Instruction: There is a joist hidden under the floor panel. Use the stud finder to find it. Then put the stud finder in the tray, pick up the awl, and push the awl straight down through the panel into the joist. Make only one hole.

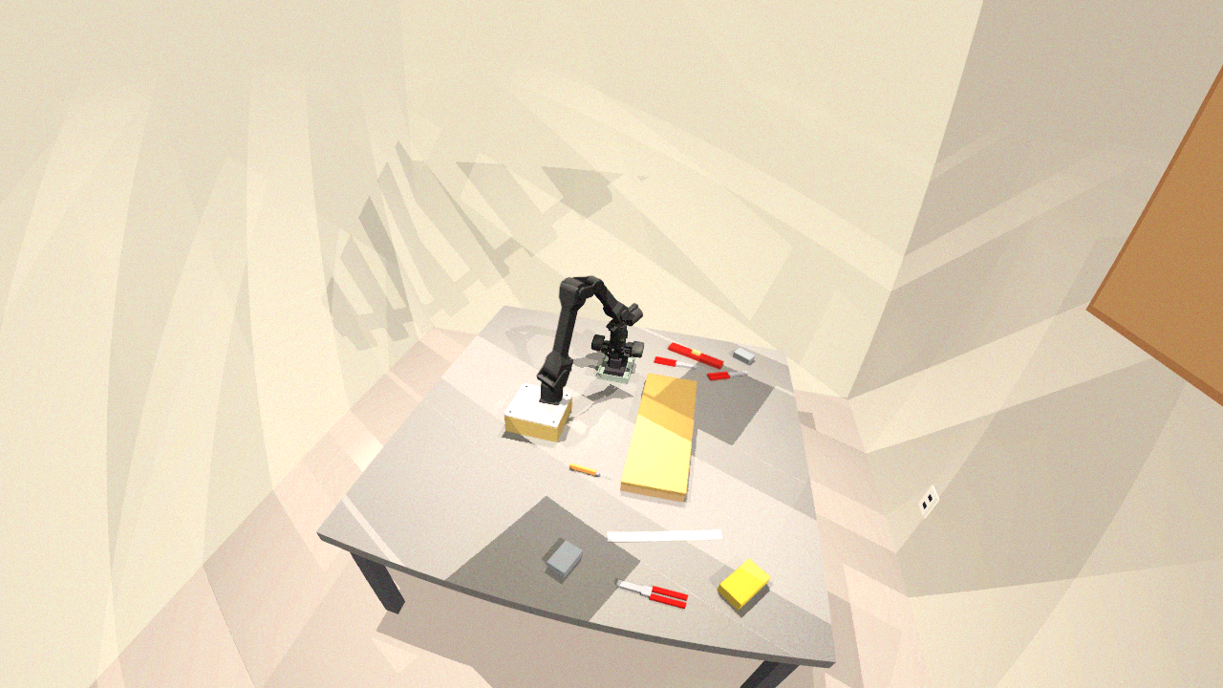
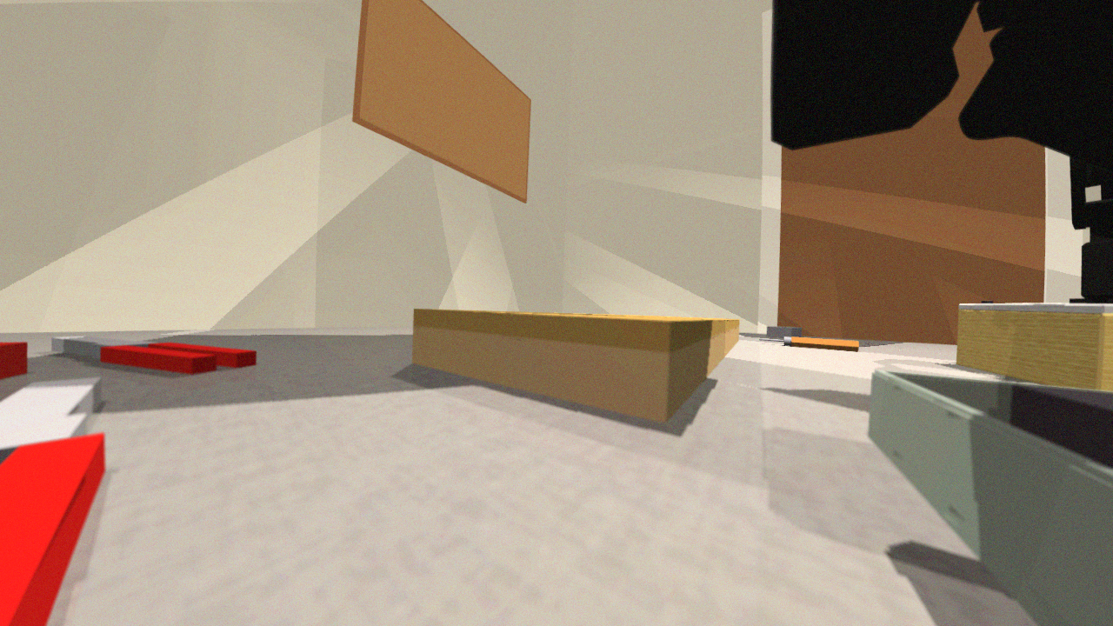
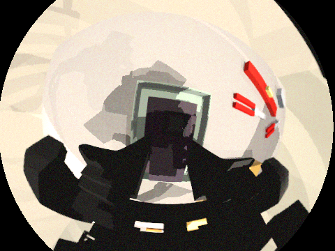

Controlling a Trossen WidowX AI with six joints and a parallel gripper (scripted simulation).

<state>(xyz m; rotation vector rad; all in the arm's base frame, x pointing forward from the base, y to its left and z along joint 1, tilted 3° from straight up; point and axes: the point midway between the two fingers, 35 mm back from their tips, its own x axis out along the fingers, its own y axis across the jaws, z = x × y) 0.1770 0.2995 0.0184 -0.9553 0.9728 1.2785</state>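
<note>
The stud finder lies 1 cm to the left of my gripper tip and 2 cm above it. Also, from my gripper tip: white strip: 22 cm ahead, 72 cm to the right, 3 cm below; pale green tray: 1 cm to the right, 2 cm below; awl: 1 cm ahead, 54 cm to the right, 2 cm below.
</note>
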